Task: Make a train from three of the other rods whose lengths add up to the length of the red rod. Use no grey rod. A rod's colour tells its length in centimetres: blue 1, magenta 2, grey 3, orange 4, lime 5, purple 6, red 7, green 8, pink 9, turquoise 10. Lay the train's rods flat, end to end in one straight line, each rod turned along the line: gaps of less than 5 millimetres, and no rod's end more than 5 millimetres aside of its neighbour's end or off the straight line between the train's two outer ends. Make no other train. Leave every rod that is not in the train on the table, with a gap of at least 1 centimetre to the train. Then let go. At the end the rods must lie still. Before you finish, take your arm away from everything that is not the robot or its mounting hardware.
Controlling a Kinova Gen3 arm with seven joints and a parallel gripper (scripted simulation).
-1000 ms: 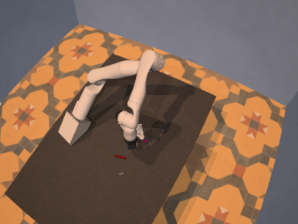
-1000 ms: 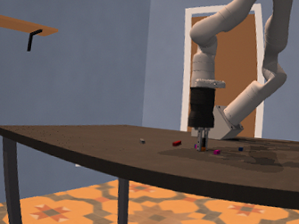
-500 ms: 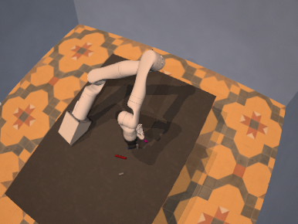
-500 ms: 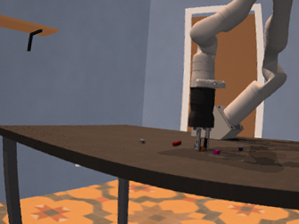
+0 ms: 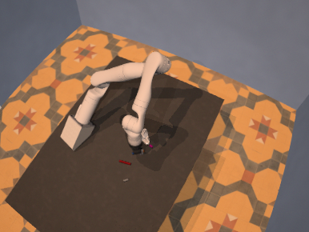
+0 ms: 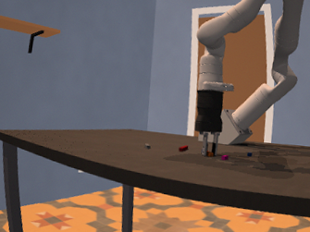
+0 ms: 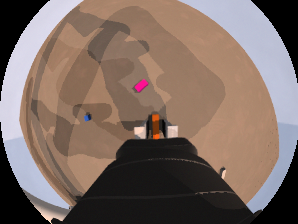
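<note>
The orange rod lies 1 cm below my hand. The rest, counted from my hand: red rod 11 cm to the right, 4 cm behind, 1 cm below; then grey rod 20 cm to the right, 2 cm ahead, 1 cm below.
</note>
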